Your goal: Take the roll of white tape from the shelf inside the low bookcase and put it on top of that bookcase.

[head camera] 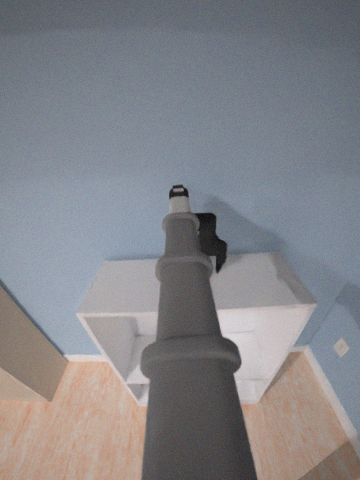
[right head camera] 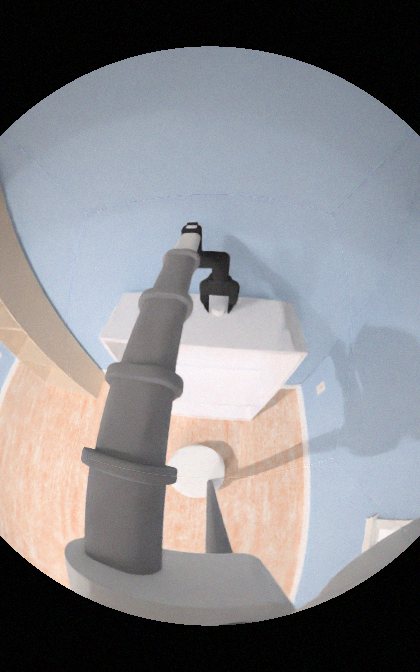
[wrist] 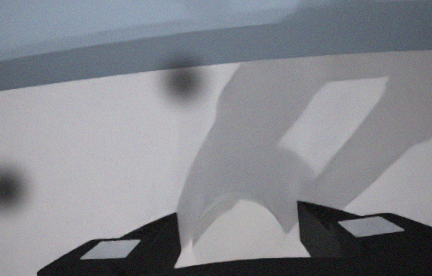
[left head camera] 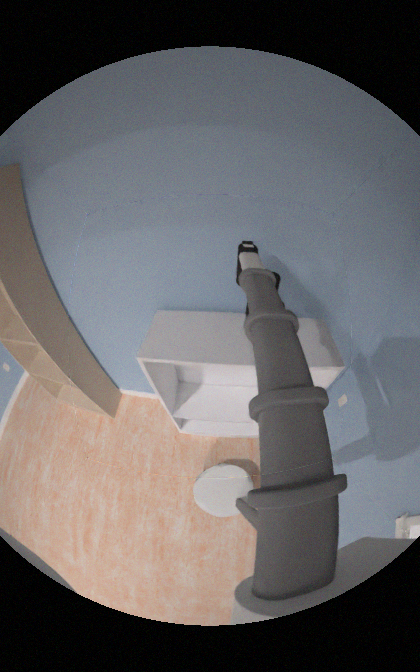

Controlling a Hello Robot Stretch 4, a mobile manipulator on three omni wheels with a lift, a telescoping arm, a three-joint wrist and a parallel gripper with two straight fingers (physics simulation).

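Frame: origin at the robot's base, x ahead, y left, z up, level; millimetres.
Seen in the pictures: gripper, fingertip midpoint: (wrist: 238,226).
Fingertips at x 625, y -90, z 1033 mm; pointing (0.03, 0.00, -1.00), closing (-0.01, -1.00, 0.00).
A point is followed by its place in that frame.
The roll of white tape (right head camera: 218,304) (wrist: 242,232) @(x 629, y -92, z 1057 mm) rests on top of the low white bookcase (head camera: 270,287) @(x 519, y -302, z 1033 mm) (left head camera: 195,335) (right head camera: 265,325) (wrist: 85,150) @(x 684, y 3, z 1033 mm), seen as a pale rounded shape, partly in shadow. My gripper (right head camera: 218,309) (wrist: 238,226) @(x 625, y -90, z 1033 mm) is open around it, low over the bookcase top, one finger on each side. In the wrist view, strips of the bookcase top show between the tape and both fingers. The gripper's palm edge hides the tape's near part. In the head camera view and the left head camera view the arm hides the tape.
The extended arm (head camera: 192,410) @(x 130, y 0, z 1371 mm) (left head camera: 295,450) (right head camera: 132,425) reaches over the bookcase. A blue wall (head camera: 150,125) @(x 770, y 73, z 1546 mm) stands behind it. A tall tan shelf unit (head camera: 30,345) @(x 667, y 1026, z 446 mm) (left head camera: 45,300) (right head camera: 37,310) stands to the left. A round white object (left head camera: 223,490) (right head camera: 197,471) is on the floor in front.
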